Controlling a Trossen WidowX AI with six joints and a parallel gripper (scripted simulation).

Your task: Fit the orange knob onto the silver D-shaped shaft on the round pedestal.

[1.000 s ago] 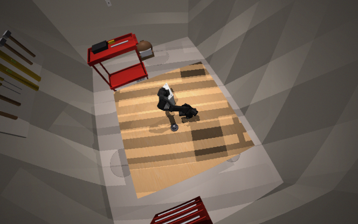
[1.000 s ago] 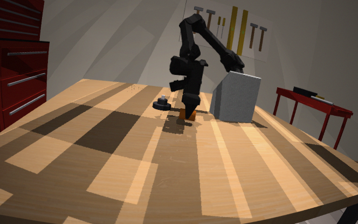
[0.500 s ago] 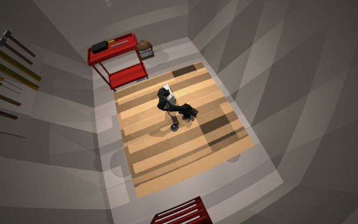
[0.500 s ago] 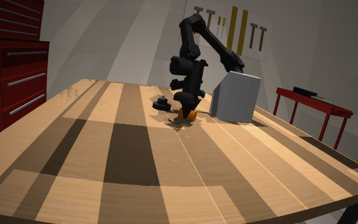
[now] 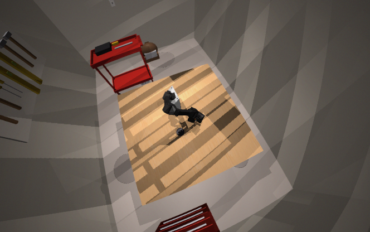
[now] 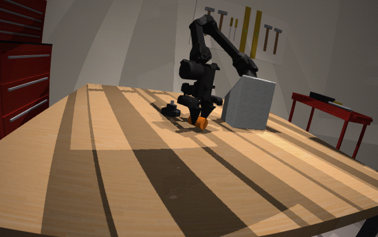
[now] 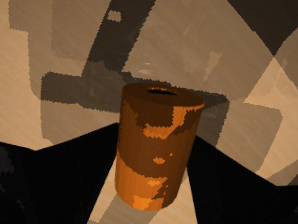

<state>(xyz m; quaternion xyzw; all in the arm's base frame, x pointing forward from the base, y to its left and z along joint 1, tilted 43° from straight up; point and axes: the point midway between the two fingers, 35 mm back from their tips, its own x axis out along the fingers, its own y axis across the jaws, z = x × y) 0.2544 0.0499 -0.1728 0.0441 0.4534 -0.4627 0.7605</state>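
The orange knob lies 10 mm behind my gripper tip, 10 mm to the left of it and 10 mm above it. From my gripper tip the other things lie so: round pedestal (90 mm ahead, 170 mm to the right, 10 mm above).
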